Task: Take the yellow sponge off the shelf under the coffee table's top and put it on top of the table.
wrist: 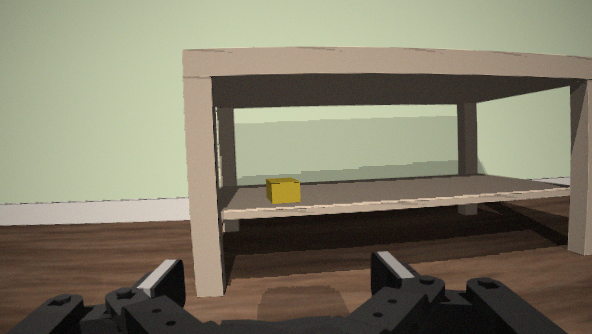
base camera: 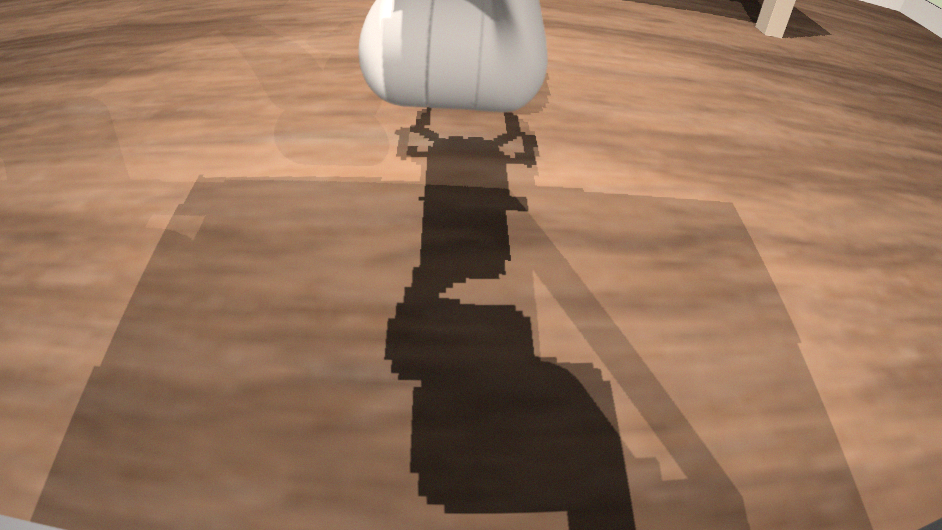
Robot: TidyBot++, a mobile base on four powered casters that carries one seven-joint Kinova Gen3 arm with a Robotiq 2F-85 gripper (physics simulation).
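Frame: origin at the arm's base, x back, y right, z up, level; millimetres.
Seen in the pictures: gripper, fingertip midpoint: [wrist: 278, 277].
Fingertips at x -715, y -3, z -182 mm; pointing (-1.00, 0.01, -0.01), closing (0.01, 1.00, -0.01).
Pixels of each thing's top centre, then the offset from my fingertips to it.
- yellow sponge at its top centre: [wrist: 281, 180] dx -638, dy +10, dz -20 mm
- table's front left leg at its top centre: [wrist: 199, 79] dx -490, dy -135, dz +185 mm
The yellow sponge [wrist: 283, 191] sits on the lower shelf [wrist: 390, 192] of the coffee table, near the shelf's front edge and toward its left end. The pale wooden coffee table [wrist: 350, 61] stands in front of the wrist camera, with its top above the shelf. My gripper [wrist: 278, 277] is open, with its two fingers wide apart and nothing between them. It is in front of the table, apart from the sponge, which shows beyond and between the fingertips. In the base camera view the gripper is hidden behind the arm, though its shadow shows on the floor.
The table's front left leg [wrist: 204, 190] stands left of the sponge, and its front right leg [wrist: 580, 170] is at the right edge. A green wall [wrist: 90, 110] rises behind the table. In the base camera view, the white arm [base camera: 454, 56] is at the top and a table leg [base camera: 775, 16] at the upper right.
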